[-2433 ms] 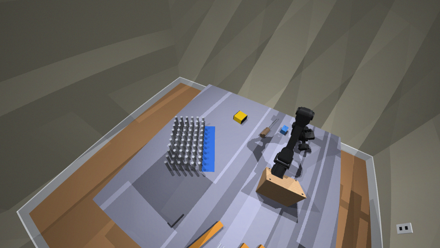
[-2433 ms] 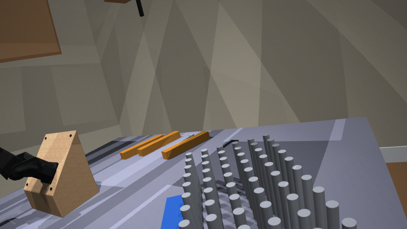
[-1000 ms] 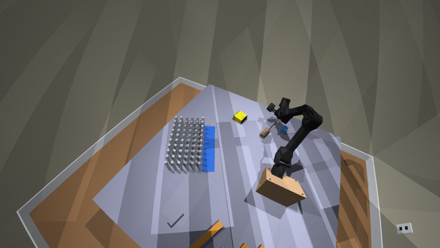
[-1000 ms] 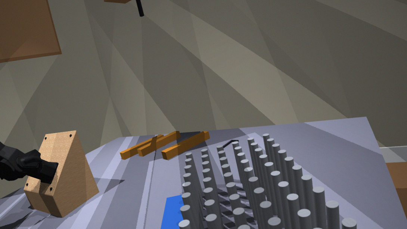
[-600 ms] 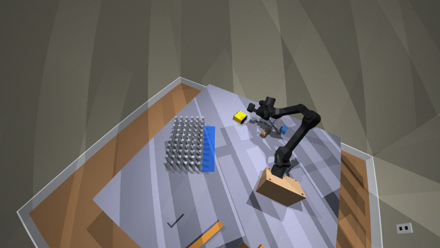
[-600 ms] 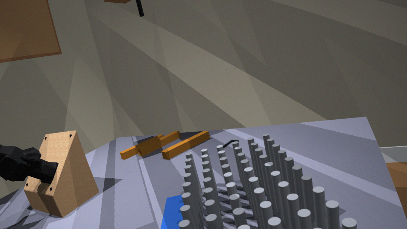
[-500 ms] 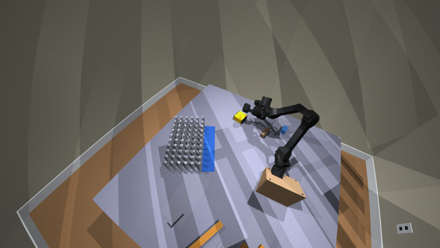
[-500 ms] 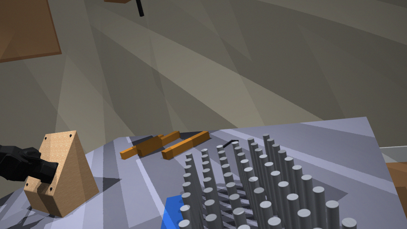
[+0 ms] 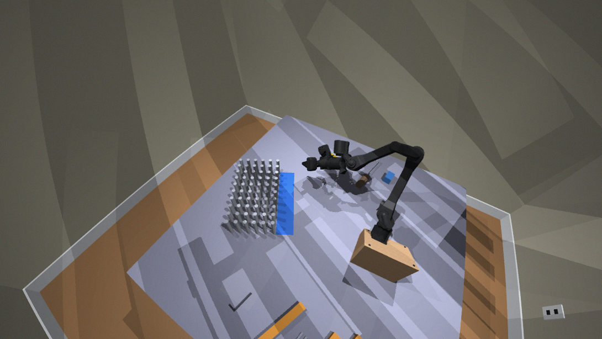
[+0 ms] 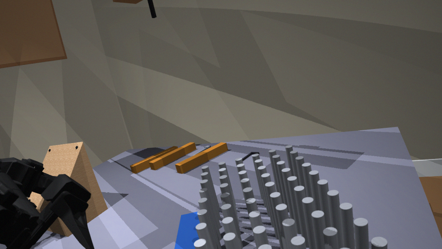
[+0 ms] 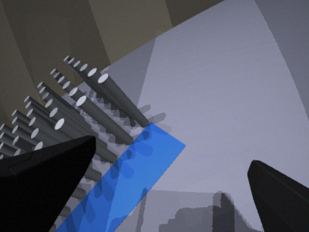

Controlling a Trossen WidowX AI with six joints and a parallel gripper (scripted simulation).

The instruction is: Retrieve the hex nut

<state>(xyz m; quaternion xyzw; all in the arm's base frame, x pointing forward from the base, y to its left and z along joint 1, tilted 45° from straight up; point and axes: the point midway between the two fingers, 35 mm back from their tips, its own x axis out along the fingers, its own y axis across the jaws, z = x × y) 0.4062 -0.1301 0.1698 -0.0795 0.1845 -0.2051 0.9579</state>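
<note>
Now: gripper tip 310 mm past the wooden-handled pick, 230 mm to the left of it and 110 mm above it. From my gripper tip the other things lie so: yellow block: 170 mm to the right, 100 mm below, 60 mm behind; hex nut: 230 mm to the left, 180 mm ahead, 120 mm below; blue taped strip: 180 mm to the left, 120 mm below, 20 mm ahead.
</note>
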